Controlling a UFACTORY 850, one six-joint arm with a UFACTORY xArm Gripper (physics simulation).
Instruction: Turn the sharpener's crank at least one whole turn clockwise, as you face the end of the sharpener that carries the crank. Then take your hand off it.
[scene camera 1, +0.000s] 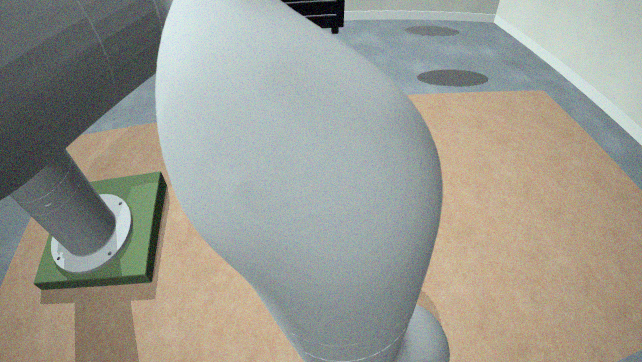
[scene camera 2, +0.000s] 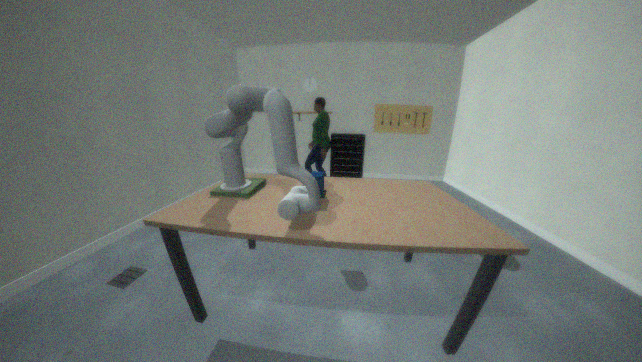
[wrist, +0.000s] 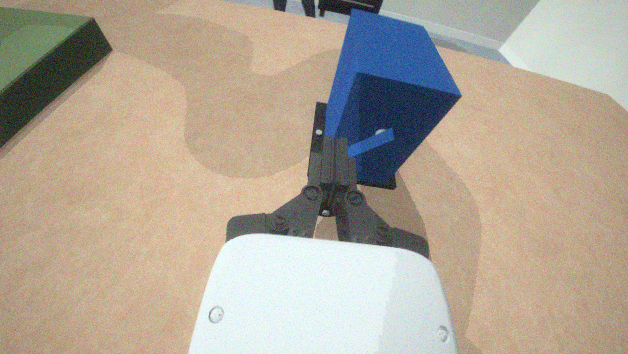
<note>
I see my gripper (wrist: 331, 150) and a blue sharpener (wrist: 389, 75).
</note>
